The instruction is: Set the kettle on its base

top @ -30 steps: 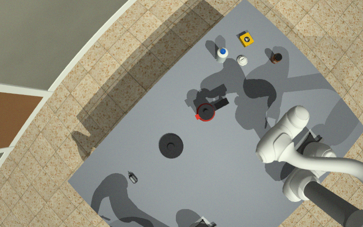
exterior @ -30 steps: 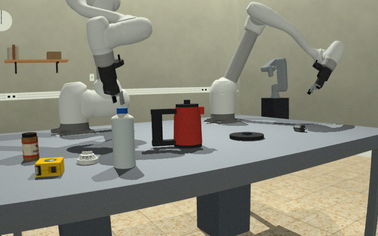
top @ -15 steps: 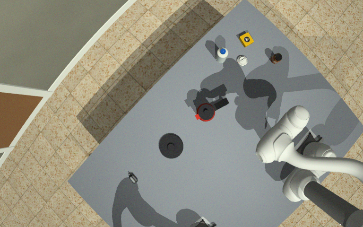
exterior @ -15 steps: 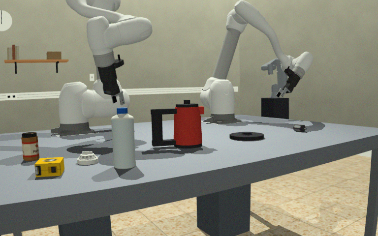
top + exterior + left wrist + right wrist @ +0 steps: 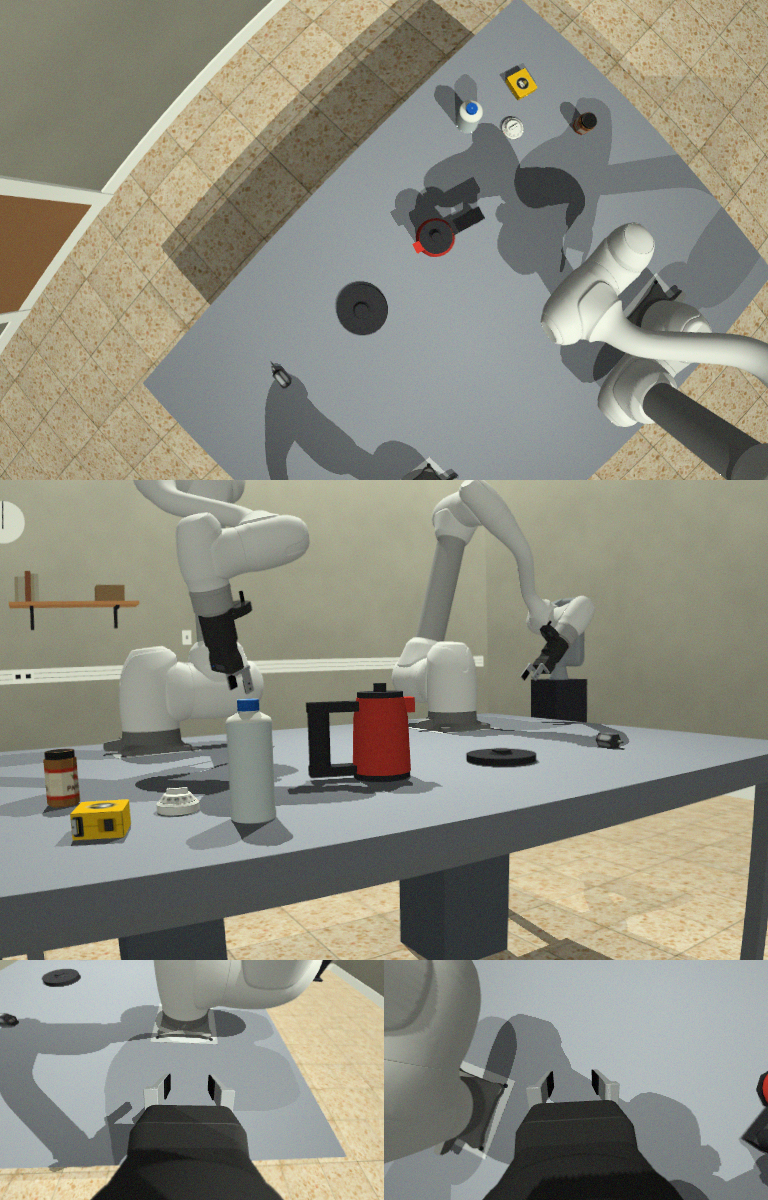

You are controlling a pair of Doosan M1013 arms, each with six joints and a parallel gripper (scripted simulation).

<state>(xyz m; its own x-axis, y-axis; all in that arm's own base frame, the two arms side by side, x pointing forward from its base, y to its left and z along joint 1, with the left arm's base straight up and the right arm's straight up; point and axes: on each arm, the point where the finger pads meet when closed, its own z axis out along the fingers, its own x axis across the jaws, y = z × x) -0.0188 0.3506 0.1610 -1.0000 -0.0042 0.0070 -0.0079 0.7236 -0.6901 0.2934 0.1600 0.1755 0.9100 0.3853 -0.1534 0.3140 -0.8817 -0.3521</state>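
Observation:
Right now the red kettle is 37 cm ahead of my right hand, 16 cm to the left of it and 9 cm below it. The rest, counted from my right hand: white round part 49 cm ahead, 20 cm to the right, 16 cm below; then white bottle 59 cm ahead, 10 cm to the right, 9 cm below; then brown jar 38 cm to the right, 36 cm ahead, 13 cm below.

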